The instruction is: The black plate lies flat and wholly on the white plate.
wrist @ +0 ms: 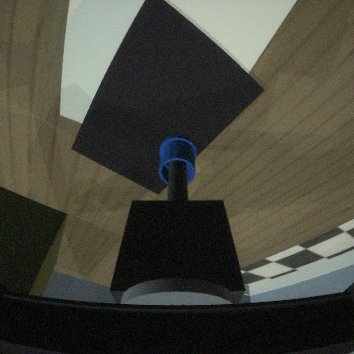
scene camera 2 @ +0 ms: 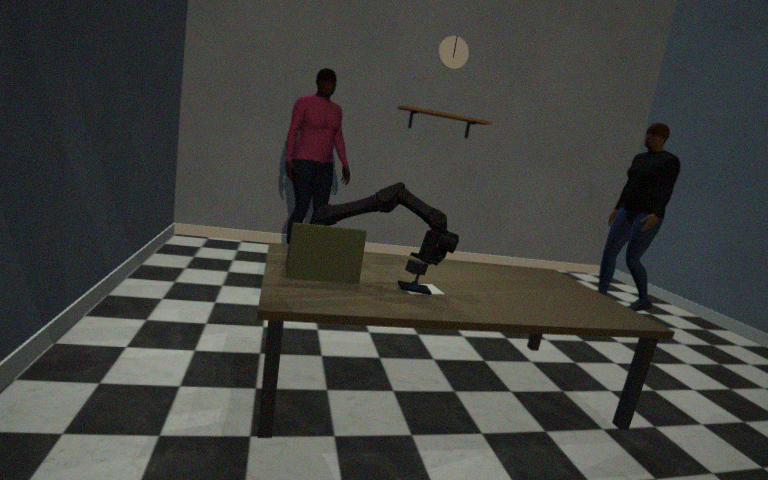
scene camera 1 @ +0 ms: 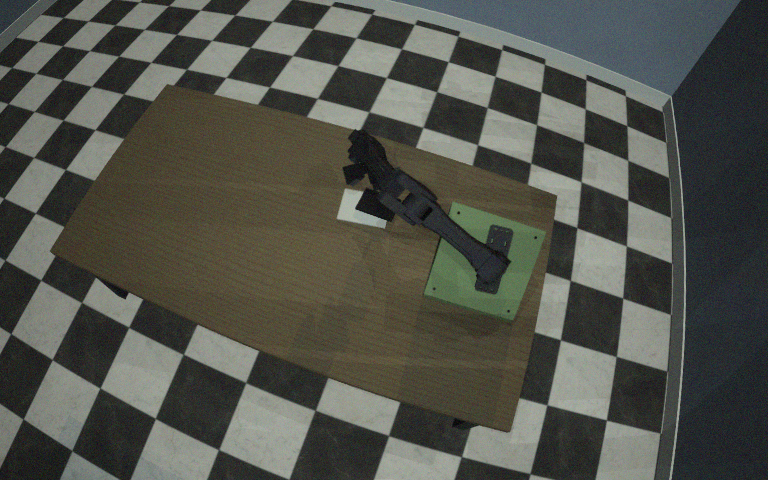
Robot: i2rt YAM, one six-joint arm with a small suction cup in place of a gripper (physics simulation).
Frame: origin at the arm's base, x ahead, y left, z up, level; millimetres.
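Seen in the pictures: hand, its tool point: (wrist: 177,146) (scene camera 2: 412,290); arm's base, origin of its link: (scene camera 2: 320,240) (scene camera 1: 493,259).
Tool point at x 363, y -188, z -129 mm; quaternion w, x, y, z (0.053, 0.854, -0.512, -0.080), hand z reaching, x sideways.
Pixels of each thing's top centre, then the offset from my tool point to it. Level surfaces: height alone.
- black plate, centre of its top: (wrist: 152,124) (scene camera 1: 378,202) (scene camera 2: 414,285) dz +13, dx +18, dy +27 mm
- white plate, centre of its top: (wrist: 156,47) (scene camera 1: 364,207) (scene camera 2: 421,288) dz -6, dx +59, dy +46 mm
- wooden table, height of its surface: dz -12 mm
The black plate (scene camera 1: 373,205) (scene camera 2: 409,286) (wrist: 165,88) is a dark flat rectangle hanging on my suction cup (wrist: 177,159) (scene camera 2: 416,279), which sits near one of its corners. It hovers just above the white plate (scene camera 1: 349,209) (scene camera 2: 434,290) (wrist: 88,42), a thin white rectangle lying flat on the wooden table (scene camera 1: 218,207) (scene camera 2: 529,305) (wrist: 298,140). The black plate is turned at an angle to the white one. In the wrist view it covers part of it, and its near corner juts out over bare wood. The arm hides part of both plates in scene camera 1.
The arm stands on a green base block (scene camera 1: 464,281) (scene camera 2: 325,252) (wrist: 24,239) at one end of the table. Two people stand beyond the table, one in pink (scene camera 2: 315,134) and one in dark clothes (scene camera 2: 645,201). A checkered floor surrounds the table.
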